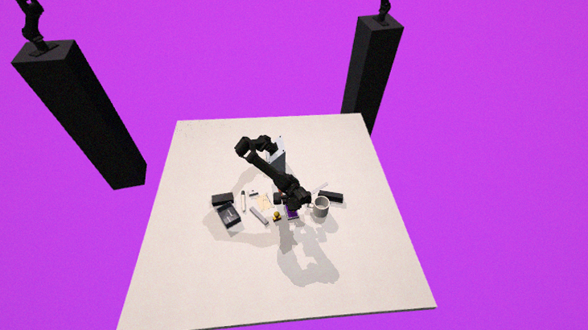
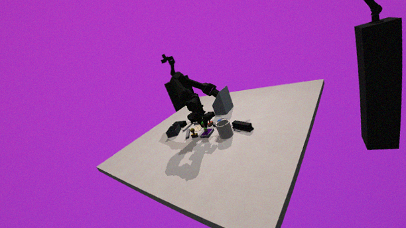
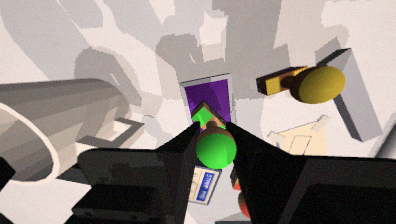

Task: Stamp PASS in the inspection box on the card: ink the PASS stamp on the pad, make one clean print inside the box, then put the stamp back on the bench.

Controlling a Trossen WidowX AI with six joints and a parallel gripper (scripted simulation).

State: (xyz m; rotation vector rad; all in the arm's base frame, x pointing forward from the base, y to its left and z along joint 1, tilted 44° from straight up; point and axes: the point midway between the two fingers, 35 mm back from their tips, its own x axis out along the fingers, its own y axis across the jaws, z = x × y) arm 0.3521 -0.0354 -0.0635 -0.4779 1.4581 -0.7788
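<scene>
Right now the purple ink pad is 50 mm below my gripper tip. The rest, counted from my gripper tip: blue-knobbed stamp (70 mm behind, 80 mm to the left, 30 mm below); green-knobbed stamp (right at my gripper tip); yellow-knobbed stamp (20 mm ahead, 80 mm to the right, 30 mm below).
</scene>
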